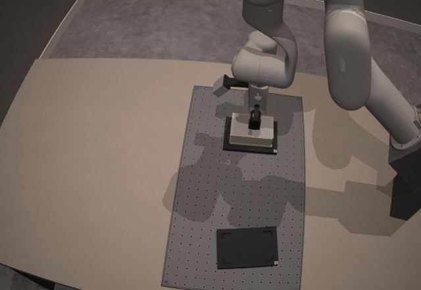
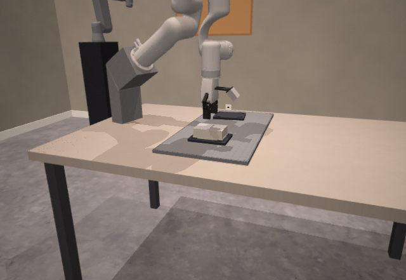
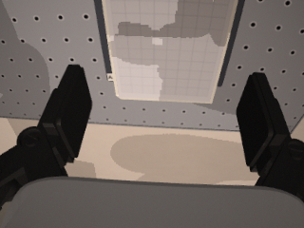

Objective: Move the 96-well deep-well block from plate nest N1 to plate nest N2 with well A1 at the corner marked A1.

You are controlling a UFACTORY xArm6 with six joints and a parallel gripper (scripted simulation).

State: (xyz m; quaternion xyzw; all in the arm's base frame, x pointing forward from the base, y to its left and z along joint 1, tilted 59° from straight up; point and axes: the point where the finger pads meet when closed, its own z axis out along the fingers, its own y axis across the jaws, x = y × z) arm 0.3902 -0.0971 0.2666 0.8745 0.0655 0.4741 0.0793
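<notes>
Now: hand 8 cm above the 96-well deep-well block. Round my hand: plate nest N2 (37 cm to the left, 10 cm below, 4 cm behind); then plate nest N1 (10 cm below); then white corner mark (41 cm to the left, 12 cm behind, 10 cm below).
</notes>
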